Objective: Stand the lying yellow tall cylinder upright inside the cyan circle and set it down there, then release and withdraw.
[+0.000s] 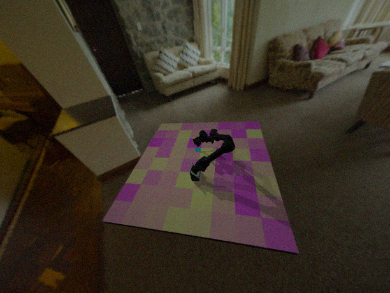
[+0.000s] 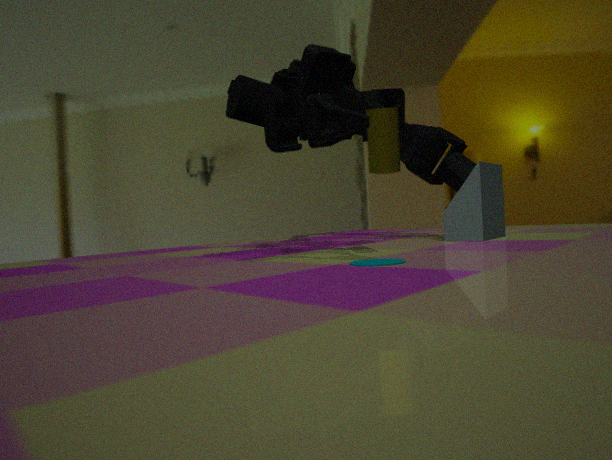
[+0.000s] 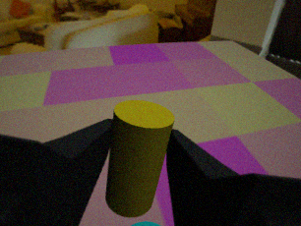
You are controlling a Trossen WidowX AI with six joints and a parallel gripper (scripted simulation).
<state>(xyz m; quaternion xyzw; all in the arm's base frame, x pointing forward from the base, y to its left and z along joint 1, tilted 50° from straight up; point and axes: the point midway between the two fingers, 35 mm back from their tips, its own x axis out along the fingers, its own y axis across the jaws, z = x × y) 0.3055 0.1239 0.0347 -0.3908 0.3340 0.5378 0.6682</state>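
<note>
The cyan circle is 2 cm to the right of my gripper tip and 15 cm below it. Round my gripper tip: yellow tall cylinder (2 cm below).
</note>
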